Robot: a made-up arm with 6 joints. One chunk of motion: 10 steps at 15 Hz.
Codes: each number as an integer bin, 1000 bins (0 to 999) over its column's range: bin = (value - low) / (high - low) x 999, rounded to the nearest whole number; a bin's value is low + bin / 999 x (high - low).
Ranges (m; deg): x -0.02..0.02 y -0.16..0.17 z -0.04..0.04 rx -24..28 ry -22..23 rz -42..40
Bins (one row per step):
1: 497 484 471 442 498 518
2: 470 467 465 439 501 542
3: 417 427 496 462 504 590
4: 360 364 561 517 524 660
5: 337 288 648 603 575 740
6: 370 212 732 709 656 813
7: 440 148 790 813 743 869
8: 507 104 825 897 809 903
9: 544 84 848 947 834 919
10: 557 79 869 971 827 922
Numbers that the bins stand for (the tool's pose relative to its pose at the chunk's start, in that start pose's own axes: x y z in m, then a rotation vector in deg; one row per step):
1: -0.0001 -0.0001 -0.0023 -0.99 0.43 0.52
2: -0.0012 -0.0057 -0.0028 -1.15 0.57 2.49
3: -0.0033 -0.0189 -0.0003 0.05 0.70 6.43
4: -0.0056 -0.0398 0.0049 2.91 1.60 12.17
5: -0.0065 -0.0649 0.0119 7.39 3.90 18.74
6: -0.0052 -0.0900 0.0186 12.90 7.55 24.73
7: -0.0024 -0.1111 0.0233 18.32 11.47 29.33
8: 0.0003 -0.1256 0.0261 22.69 14.44 32.12
9: 0.0018 -0.1323 0.0279 25.29 15.57 33.43
10: 0.0023 -0.1339 0.0296 26.54 15.25 33.68

